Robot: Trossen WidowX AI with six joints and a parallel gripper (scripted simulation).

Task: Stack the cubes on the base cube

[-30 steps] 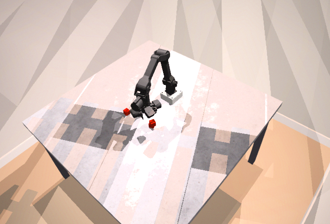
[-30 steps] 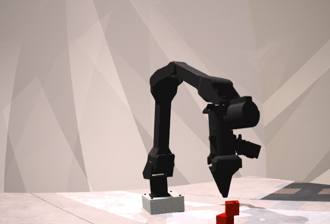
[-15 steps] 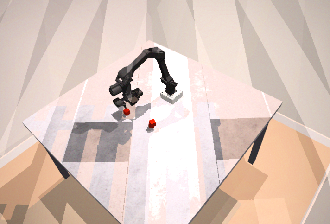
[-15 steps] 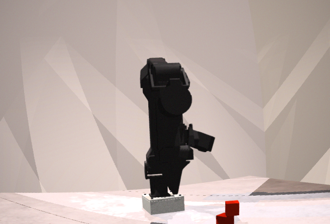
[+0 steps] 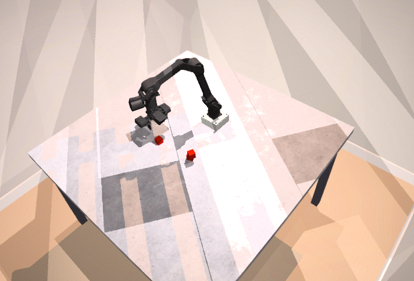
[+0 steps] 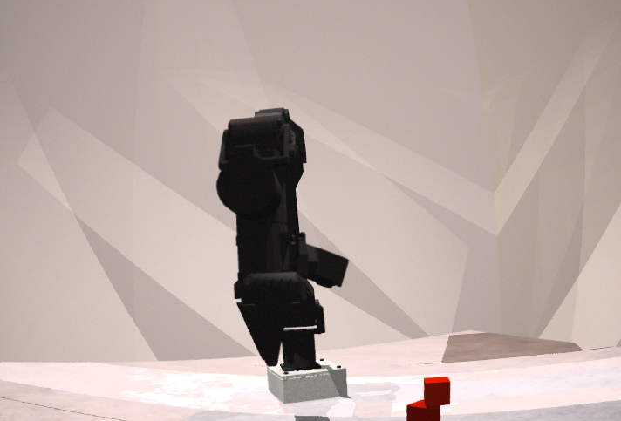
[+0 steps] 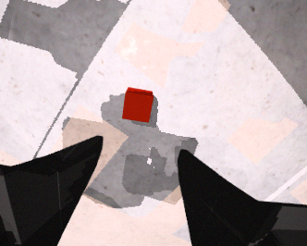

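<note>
Now: gripper tip 200 mm to the right of the red base cube, 100 mm above it and 60 mm past it.
</note>
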